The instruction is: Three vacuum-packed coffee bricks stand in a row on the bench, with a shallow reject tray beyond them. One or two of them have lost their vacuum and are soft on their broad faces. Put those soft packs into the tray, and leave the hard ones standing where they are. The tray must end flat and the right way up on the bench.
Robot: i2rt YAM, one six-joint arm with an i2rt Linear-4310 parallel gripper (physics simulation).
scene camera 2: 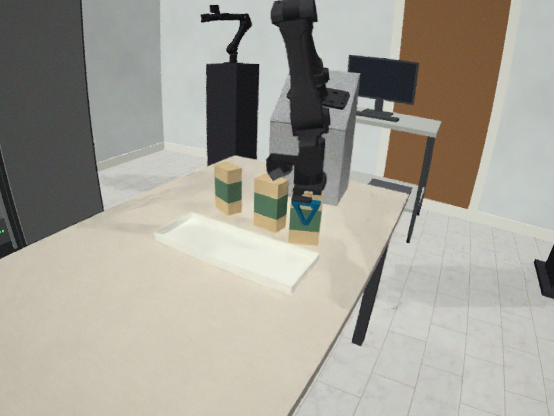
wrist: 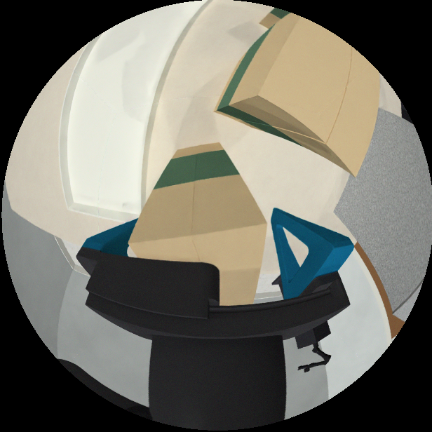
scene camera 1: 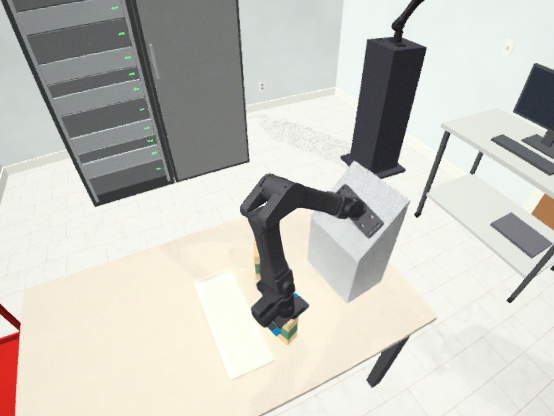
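Where they show: gripper, fingertip midpoint: [scene camera 2: 308, 214]; arm's base, origin of the base link: [scene camera 1: 357, 210].
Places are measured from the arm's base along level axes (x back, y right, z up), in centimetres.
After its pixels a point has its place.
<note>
Three tan coffee packs with green bands stand upright. The right pack [scene camera 1: 289, 334] @(x -32.2, y -17.4, z -26.1 cm) [scene camera 2: 304, 237] @(x -34.4, y -14.5, z -31.2 cm) [wrist: 200, 205] is between my gripper's blue fingers. My gripper [scene camera 1: 286, 314] @(x -31.1, y -13.6, z -26.4 cm) [scene camera 2: 306, 215] @(x -31.1, y -13.6, z -26.4 cm) [wrist: 217, 213] is open around its upper part; in the wrist view the left finger is close beside it and the right has a small gap. The middle pack [scene camera 2: 270, 205] @(x -33.1, y -3.4, z -25.8 cm) [wrist: 310, 75] is hidden behind the arm in scene camera 1. The left pack [scene camera 1: 257, 268] @(x -31.6, y 10.9, z -26.1 cm) [scene camera 2: 228, 191] @(x -32.2, y 11.3, z -25.7 cm) [wrist: 270, 19] is farthest from the gripper. The white tray [scene camera 1: 235, 325] @(x -46.1, y -3.7, z -33.1 cm) [scene camera 2: 235, 250] @(x -46.8, y -2.0, z -33.1 cm) [wrist: 110, 125] lies flat and upright. Softness cannot be seen.
A grey pedestal [scene camera 1: 332, 260] @(x -8.1, y -2.0, z -19.1 cm) [scene camera 2: 338, 150] @(x -6.8, y -11.1, z -15.0 cm) [wrist: 390, 200] carries the arm's base and stands near the packs, on the side away from the tray. The bench [scene camera 1: 125, 325] @(x -82.5, y 11.8, z -33.4 cm) [scene camera 2: 125, 310] @(x -77.4, y 2.6, z -33.4 cm) ends close beyond the right pack. A server rack and a desk with a monitor stand farther off.
</note>
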